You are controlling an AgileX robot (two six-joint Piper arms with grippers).
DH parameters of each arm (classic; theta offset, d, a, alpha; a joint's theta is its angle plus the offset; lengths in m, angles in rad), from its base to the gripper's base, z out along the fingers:
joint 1: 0 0.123 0 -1.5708
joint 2: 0.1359 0 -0.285 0
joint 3: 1.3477 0 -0.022 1.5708
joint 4: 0 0.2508 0 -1.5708
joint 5: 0 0 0.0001 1.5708
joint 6: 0 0.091 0 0
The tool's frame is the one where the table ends.
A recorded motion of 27 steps. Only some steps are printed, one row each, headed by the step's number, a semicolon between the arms.
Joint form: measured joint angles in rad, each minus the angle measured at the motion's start. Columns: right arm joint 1, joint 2, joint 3, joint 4, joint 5, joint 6; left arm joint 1, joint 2, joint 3, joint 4, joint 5, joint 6.
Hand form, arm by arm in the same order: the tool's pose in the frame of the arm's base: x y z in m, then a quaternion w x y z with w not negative. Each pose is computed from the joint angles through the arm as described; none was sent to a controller.
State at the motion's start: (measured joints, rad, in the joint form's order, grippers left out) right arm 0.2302 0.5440 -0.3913 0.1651 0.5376 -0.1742; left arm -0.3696 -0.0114 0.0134 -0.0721 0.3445 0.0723
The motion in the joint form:
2: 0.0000 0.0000 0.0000 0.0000 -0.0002 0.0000; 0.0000 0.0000 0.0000 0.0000 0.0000 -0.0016
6: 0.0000 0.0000 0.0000 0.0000 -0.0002 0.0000; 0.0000 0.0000 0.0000 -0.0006 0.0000 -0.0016
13: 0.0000 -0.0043 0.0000 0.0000 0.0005 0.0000; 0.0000 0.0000 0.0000 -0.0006 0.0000 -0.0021
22: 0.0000 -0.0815 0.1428 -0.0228 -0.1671 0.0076; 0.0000 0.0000 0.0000 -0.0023 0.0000 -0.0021
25: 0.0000 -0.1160 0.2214 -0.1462 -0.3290 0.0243; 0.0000 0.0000 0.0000 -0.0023 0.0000 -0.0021
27: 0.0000 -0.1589 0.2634 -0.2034 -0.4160 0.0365; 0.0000 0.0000 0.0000 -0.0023 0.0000 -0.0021
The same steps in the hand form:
2: 0.1005 0.0314 0.2567 0.46154 -0.13498 0.87283 0.08327; 0.0488 -0.0213 0.1783 0.59805 0.15397 0.77721 -0.12073
6: 0.1005 0.0314 0.2567 0.46154 -0.13498 0.87283 0.08327; 0.0488 -0.0213 0.1783 0.59800 0.15381 0.77724 -0.12098
13: 0.0999 0.0313 0.2571 0.46312 -0.13498 0.87197 0.08342; 0.0488 -0.0213 0.1783 0.59797 0.15362 0.77728 -0.12113
22: 0.0925 0.0265 0.2305 0.50801 -0.12603 0.84902 0.07219; 0.0487 -0.0213 0.1783 0.59785 0.15317 0.77735 -0.12183
25: 0.0919 0.0219 0.2206 0.56029 -0.14993 0.81408 0.02932; 0.0487 -0.0213 0.1783 0.59785 0.15317 0.77735 -0.12183
27: 0.0886 0.0203 0.2179 0.59673 -0.16036 0.78612 0.01439; 0.0487 -0.0213 0.1783 0.59785 0.15317 0.77735 -0.12183

